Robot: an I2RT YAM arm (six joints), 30 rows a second.
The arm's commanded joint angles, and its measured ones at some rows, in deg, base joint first. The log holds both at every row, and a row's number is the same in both.
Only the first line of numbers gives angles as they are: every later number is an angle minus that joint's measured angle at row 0.
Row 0, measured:
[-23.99, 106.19, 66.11, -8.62, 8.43, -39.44]
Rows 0 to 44, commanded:
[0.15, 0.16, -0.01, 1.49, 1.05, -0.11]
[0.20, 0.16, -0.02, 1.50, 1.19, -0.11]
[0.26, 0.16, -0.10, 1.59, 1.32, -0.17]
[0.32, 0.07, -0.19, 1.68, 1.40, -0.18]
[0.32, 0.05, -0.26, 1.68, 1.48, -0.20]
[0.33, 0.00, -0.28, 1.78, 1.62, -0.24]
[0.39, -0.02, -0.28, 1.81, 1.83, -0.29]
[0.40, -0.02, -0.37, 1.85, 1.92, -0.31]
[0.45, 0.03, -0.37, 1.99, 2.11, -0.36]
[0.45, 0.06, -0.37, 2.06, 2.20, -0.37]
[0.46, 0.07, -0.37, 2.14, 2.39, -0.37]
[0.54, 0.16, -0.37, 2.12, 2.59, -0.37]
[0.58, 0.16, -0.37, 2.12, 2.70, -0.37]
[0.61, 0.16, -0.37, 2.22, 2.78, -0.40]
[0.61, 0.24, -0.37, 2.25, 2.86, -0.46]
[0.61, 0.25, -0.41, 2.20, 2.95, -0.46]
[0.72, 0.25, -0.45, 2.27, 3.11, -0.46]
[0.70, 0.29, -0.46, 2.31, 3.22, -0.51]
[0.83, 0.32, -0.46, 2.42, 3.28, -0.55]
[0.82, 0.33, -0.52, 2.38, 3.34, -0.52]
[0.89, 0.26, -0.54, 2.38, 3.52, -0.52]
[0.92, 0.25, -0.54, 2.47, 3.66, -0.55]
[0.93, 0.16, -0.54, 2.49, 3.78, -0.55]
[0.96, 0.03, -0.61, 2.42, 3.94, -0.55]
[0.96, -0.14, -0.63, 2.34, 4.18, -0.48]
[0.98, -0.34, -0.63, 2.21, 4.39, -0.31]
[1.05, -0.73, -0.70, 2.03, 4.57, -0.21]
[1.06, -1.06, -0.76, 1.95, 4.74, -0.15]
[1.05, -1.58, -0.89, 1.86, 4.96, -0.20]
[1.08, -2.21, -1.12, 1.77, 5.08, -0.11]
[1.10, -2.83, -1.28, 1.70, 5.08, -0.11]
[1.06, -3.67, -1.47, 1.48, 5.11, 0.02]
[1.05, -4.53, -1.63, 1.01, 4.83, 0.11]
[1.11, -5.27, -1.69, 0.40, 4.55, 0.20]
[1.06, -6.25, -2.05, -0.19, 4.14, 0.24]
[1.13, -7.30, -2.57, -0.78, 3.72, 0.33]
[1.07, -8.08, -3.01, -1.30, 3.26, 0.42]
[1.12, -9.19, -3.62, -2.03, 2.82, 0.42]
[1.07, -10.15, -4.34, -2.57, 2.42, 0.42]
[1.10, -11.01, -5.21, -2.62, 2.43, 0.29]
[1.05, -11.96, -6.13, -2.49, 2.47, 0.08]
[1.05, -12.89, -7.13, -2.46, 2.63, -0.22]
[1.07, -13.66, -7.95, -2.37, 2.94, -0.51]
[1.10, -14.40, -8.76, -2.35, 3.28, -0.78]
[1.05, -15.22, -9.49, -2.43, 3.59, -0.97]
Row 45, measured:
[0.99, -13.66, -8.31, -1.71, 3.51, -0.13]
